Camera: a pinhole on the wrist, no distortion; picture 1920 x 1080 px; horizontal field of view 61.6 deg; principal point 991.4 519.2 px. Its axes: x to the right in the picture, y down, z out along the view. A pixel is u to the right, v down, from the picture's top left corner.
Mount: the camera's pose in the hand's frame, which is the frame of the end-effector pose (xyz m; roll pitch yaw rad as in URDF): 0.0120 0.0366 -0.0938 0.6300 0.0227 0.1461
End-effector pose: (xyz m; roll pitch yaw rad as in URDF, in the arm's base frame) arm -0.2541 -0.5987 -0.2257 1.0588 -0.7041 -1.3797
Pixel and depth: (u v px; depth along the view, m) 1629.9 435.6 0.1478
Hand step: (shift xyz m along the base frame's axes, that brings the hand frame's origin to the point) -0.0231 -0.0918 0.0320
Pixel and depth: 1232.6 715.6 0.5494
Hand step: -0.4153 -0.1910 0.0938
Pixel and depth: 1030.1 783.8 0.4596
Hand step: -0.3484 -0.1088 0.0492
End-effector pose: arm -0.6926 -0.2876 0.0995 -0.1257 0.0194 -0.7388
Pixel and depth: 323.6 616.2 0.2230
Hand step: -0.0968 -0.0237 0.1087
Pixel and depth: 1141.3 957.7 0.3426
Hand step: 0.0195 -0.0887 0.2443
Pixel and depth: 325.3 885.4 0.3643
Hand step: -0.1416 -0.0030 0.2691
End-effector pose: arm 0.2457 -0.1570 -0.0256 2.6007 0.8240 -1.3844
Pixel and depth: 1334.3 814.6 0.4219
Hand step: -0.0609 0.1313 -0.3160
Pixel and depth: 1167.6 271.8 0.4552
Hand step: 0.0838 0.1902 -0.3165
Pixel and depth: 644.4 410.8 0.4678
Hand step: 0.0409 0.3096 -0.2258
